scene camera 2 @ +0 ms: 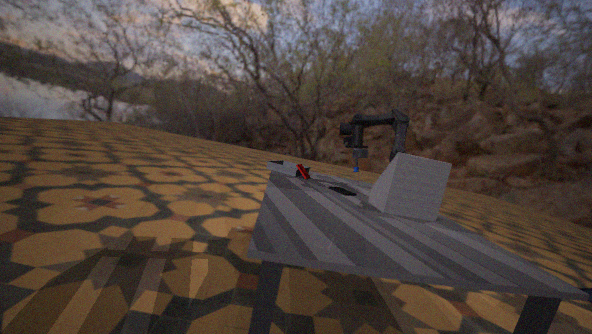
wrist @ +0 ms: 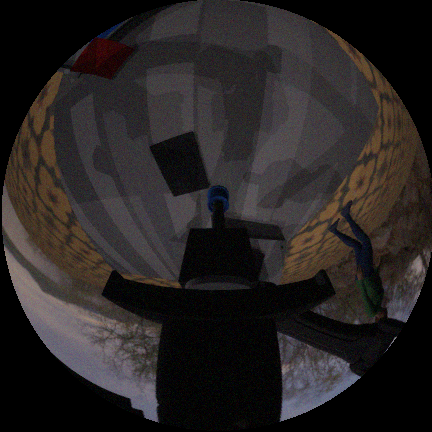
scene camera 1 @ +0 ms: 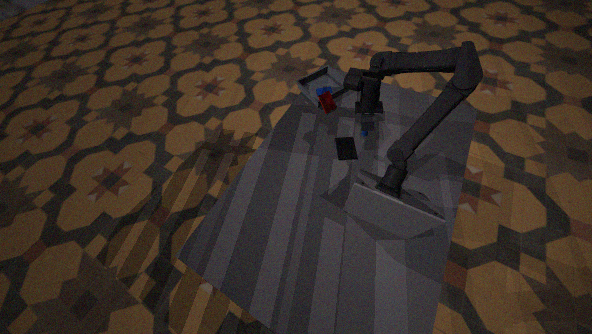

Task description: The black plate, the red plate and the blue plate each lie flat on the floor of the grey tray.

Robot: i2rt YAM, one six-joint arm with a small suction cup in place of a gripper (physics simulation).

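Frame: origin at the arm's base, x left, y back, z up, level; millimetres.
Seen in the pictures: end effector, tool point: (scene camera 2: pixel 356 171) (wrist: pixel 217 194) (scene camera 1: pixel 364 134); arm's base, origin of the base link: (scene camera 2: pixel 406 174) (scene camera 1: pixel 389 187).
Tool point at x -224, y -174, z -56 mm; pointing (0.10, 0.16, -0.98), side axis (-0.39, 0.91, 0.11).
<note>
Pixels of each thing's middle, then the offset from my tool point to it. Level surfaces: height alone.
- black plate, body centre: (wrist: pixel 181 166) (scene camera 1: pixel 346 148) (scene camera 2: pixel 342 190) dx +28, dy -58, dz -115 mm
- red plate, body centre: (scene camera 1: pixel 327 102) (scene camera 2: pixel 303 171) dx -177, dy -276, dz -81 mm
- grey tray, body centre: (scene camera 1: pixel 323 85) (scene camera 2: pixel 288 167) dx -298, dy -369, dz -94 mm
- blue plate, body centre: (scene camera 1: pixel 324 91) dx -276, dy -347, dz -112 mm
- striped grey table, its level: dz -120 mm
The black plate (scene camera 1: pixel 346 148) (scene camera 2: pixel 342 191) (wrist: pixel 180 164) lies flat on the table, outside the tray. The red plate (scene camera 1: pixel 327 102) (scene camera 2: pixel 302 171) (wrist: pixel 102 57) is tilted, leaning over the near wall of the grey tray (scene camera 1: pixel 306 90) (scene camera 2: pixel 282 168). The blue plate (scene camera 1: pixel 324 91) is inside the tray, partly hidden behind the red plate; a sliver of the blue plate shows in the wrist view (wrist: pixel 107 31). It looks flat, but its underside is hidden. My suction gripper (scene camera 1: pixel 364 133) (scene camera 2: pixel 356 169) (wrist: pixel 218 195) is open, with nothing on its blue cup. It hangs above the table, beside the black plate and apart from it.
A pale wedge-shaped block (scene camera 1: pixel 395 212) (scene camera 2: pixel 417 187) stands at the arm's base on the striped grey table (scene camera 1: pixel 260 210) (scene camera 2: pixel 320 235). The tray is at the table's far end. A person (wrist: pixel 367 270) stands beyond the table's side in the wrist view.
</note>
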